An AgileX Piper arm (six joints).
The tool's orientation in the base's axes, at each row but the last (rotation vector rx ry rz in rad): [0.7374 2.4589 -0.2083]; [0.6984 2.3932 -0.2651]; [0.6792 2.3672 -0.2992]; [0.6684 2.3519 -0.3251]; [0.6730 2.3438 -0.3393]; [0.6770 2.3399 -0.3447]
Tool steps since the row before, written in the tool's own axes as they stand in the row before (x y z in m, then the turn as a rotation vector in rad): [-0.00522 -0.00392 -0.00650 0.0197 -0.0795 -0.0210]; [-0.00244 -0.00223 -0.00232 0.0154 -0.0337 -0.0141]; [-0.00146 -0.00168 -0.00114 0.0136 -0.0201 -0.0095]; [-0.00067 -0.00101 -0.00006 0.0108 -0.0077 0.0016]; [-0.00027 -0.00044 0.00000 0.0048 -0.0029 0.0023]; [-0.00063 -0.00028 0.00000 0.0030 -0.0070 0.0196]
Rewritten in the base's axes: [-0.00158 -0.00376 0.00826 -0.0670 -0.0512 0.0057]; [-0.00078 -0.00209 0.00337 -0.0358 -0.0170 0.0021]; [-0.00055 -0.00156 0.00188 -0.0248 -0.0080 -0.0008]; [-0.00014 -0.00108 0.00054 -0.0103 -0.0030 -0.0079]; [-0.00007 -0.00047 0.00021 -0.0035 -0.0015 -0.0047]; [0.00025 -0.00047 0.00044 0.0046 -0.0127 -0.0161]
